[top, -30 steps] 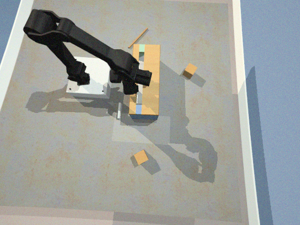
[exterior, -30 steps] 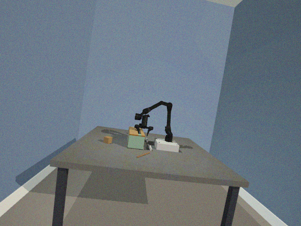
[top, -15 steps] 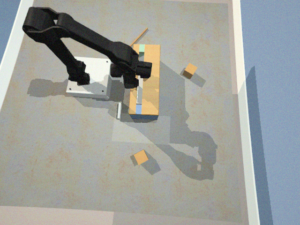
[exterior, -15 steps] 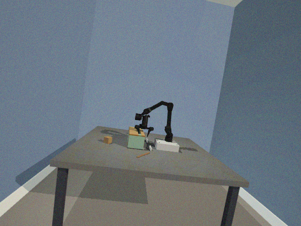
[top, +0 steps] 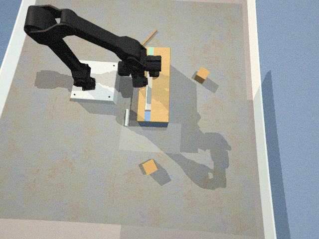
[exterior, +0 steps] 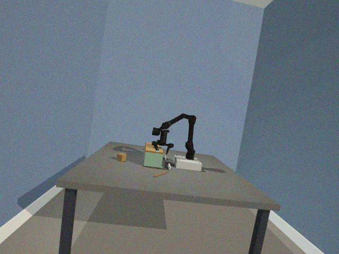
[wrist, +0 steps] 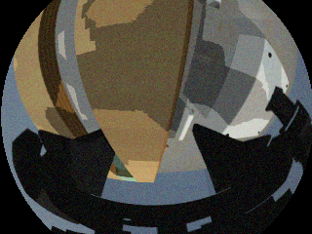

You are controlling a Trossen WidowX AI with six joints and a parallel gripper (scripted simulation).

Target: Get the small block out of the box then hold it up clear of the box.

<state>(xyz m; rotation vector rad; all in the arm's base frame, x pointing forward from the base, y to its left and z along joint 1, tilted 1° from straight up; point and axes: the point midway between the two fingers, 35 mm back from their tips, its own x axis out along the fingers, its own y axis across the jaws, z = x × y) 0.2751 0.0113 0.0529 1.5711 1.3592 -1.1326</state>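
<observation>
The block lies 60 mm ahead of my gripper tip and 10 mm to the left of it. From my gripper tip the other things lie so: box 70 mm to the right, 20 mm below, 20 mm ahead; then thin stick 260 mm to the left, 80 mm below, 50 mm ahead.
</observation>
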